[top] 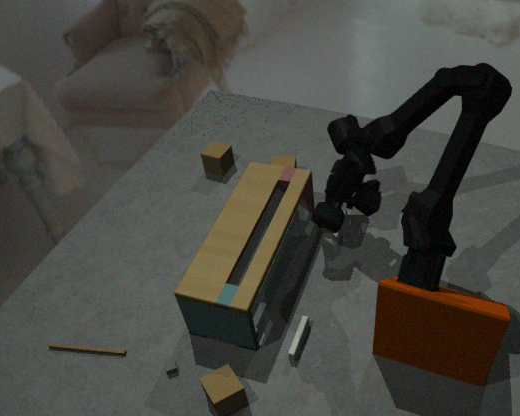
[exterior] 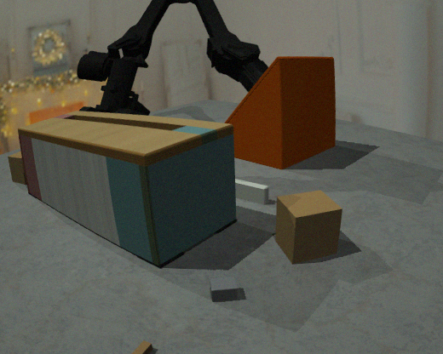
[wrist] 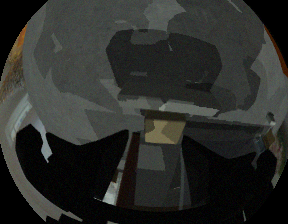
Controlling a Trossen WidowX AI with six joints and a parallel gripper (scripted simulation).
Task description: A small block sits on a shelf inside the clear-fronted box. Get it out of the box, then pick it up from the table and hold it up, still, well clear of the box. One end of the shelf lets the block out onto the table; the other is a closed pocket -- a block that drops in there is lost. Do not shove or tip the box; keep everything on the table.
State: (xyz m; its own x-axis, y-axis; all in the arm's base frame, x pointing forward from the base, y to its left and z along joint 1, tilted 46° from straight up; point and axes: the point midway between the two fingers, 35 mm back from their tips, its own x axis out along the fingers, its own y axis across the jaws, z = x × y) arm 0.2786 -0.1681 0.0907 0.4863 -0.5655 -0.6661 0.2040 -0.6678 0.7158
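Right now my gripper tip is 20 mm past the tan block and 10 mm above it. Also, from my gripper tip: box (30 mm ahead, 170 mm to the left, 40 mm above); thin wooden stick (260 mm ahead, 530 mm to the left, 20 mm below); grey piece (70 mm ahead, 460 mm to the left, 20 mm below).
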